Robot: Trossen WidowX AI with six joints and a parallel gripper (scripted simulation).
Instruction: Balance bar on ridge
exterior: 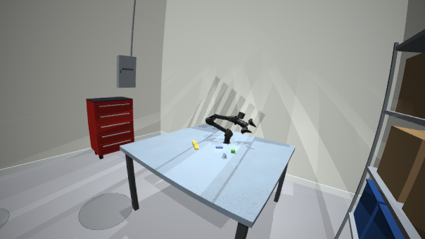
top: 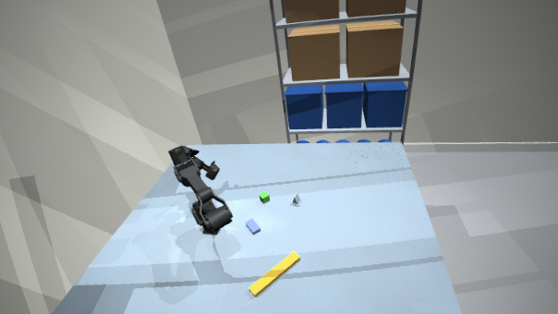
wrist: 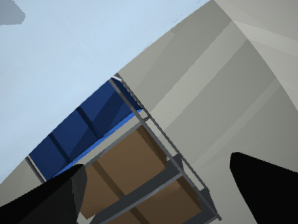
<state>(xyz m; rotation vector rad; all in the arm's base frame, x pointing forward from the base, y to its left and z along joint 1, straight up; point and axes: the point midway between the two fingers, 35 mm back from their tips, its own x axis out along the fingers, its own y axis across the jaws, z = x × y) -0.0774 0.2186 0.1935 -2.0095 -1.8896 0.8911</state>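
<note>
My gripper tip is 43 cm to the left of the yellow bar, 38 cm short of it and 18 cm above it. From my gripper tip the other things lie so: green cube: 26 cm ahead, 17 cm below, 8 cm to the right; flat blue block: 25 cm ahead, 24 cm to the right, 18 cm below.
</note>
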